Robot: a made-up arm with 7 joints.
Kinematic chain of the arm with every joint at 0, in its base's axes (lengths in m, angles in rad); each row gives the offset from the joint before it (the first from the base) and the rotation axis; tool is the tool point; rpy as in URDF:
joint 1: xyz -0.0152 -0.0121 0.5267 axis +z
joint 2: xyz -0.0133 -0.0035 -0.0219 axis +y
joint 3: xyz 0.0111 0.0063 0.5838 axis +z
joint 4: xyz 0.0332 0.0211 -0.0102 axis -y
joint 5: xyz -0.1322 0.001 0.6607 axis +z
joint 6: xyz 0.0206 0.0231 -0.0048 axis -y
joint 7: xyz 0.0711 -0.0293 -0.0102 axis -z
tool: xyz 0.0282 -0.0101 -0.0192 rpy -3.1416 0 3.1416
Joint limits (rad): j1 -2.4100..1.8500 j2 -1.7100..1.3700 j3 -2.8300..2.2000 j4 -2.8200..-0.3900 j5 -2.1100..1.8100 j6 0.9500..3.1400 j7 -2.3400..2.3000
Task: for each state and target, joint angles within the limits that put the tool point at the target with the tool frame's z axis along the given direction. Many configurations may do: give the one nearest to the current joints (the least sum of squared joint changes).
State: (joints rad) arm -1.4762 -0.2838 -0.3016 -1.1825 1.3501 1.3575 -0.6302
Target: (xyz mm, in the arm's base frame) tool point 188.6 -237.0 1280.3 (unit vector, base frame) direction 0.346 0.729 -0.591
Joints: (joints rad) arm -0.8304 -0.7164 -0.1483 -1.9450 0.9209 0.9500 -0.6090
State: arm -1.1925 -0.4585 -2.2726 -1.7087 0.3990 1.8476 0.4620
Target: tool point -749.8 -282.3 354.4 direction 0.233 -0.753 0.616
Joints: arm -0.6898 -1.1830 -2.0379 -2.0722 1.2359 1.7684 0.4513
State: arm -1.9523 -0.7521 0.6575 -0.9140 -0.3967 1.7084 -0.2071
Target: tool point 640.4 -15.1 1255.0 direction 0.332 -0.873 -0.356
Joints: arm -1.5755 -0.6632 0.9315 -1.7729 -0.2478 2.3488 -0.2122
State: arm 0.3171 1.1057 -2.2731 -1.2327 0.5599 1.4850 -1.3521
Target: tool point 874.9 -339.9 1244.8 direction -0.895 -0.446 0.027
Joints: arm 0.0595 1.2696 -2.5264 -0.9553 0.1493 1.4519 -1.3283
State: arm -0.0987 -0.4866 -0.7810 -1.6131 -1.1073 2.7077 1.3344
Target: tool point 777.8 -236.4 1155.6 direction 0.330 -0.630 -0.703
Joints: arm 0.1581 0.1050 -0.4616 -1.5636 -0.6055 2.1690 1.2724
